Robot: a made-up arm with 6 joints.
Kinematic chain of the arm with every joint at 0, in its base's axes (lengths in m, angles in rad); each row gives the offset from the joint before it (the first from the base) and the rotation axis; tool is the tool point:
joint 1: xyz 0 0 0.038 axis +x
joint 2: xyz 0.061 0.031 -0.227 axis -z
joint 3: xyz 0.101 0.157 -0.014 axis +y
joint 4: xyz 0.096 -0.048 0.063 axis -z
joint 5: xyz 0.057 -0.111 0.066 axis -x
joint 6: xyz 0 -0.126 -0.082 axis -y
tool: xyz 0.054 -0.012 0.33
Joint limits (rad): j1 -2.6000..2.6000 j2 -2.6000..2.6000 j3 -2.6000..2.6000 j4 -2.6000..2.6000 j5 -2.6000..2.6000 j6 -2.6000..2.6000
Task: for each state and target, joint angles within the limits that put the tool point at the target. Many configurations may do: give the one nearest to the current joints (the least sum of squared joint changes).
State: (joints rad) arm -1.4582 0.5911 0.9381 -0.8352 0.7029 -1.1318
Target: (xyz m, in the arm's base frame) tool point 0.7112 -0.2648 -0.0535
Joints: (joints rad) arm -1.4103 0.4784 0.8273 -0.9560 0.9350 -0.6966
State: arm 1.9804 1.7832 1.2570 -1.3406 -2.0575 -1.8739
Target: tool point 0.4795 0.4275 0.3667
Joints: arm 2.6000 1.8058 1.5250 -0.9833 -1.6972 -1.6176
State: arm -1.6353 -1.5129 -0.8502 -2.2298 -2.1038 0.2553
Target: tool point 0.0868 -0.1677 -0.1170
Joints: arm -2.3174 -1.5515 -1.5109 -1.9345 -2.6000 0.9067
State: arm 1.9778 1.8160 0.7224 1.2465 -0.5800 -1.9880
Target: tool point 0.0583 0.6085 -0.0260
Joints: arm 1.8531 1.3962 0.5299 1.0090 -0.9081 -2.3950
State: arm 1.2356 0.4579 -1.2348 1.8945 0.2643 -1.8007
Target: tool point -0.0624 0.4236 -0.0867
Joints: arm 1.6952 0.3259 -0.9403 1.7239 0.1110 -1.5201
